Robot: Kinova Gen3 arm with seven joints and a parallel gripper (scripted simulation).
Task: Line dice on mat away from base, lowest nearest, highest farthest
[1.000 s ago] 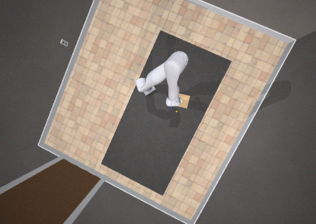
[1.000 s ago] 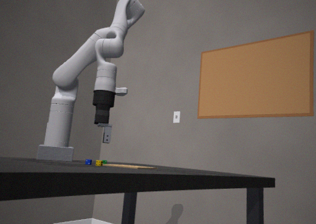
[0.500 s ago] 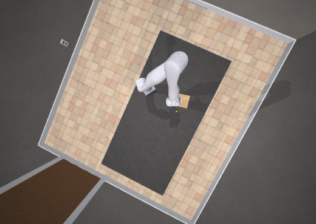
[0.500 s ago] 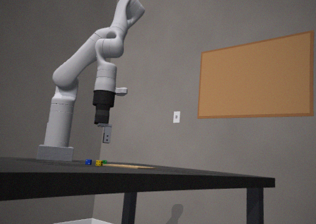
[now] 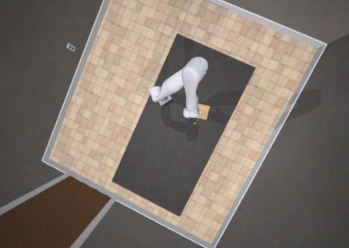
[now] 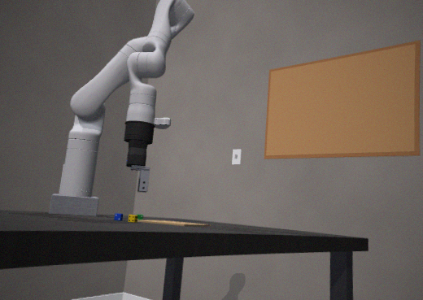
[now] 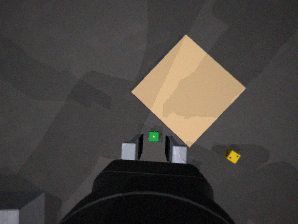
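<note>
The green die is 8 cm below my hand. The rest, counted from my hand: blue die (2 cm ahead, 8 cm to the right, 8 cm below); then mat (9 cm ahead, 3 cm to the left, 9 cm below); then yellow die (9 cm ahead, 10 cm to the right, 8 cm below).
</note>
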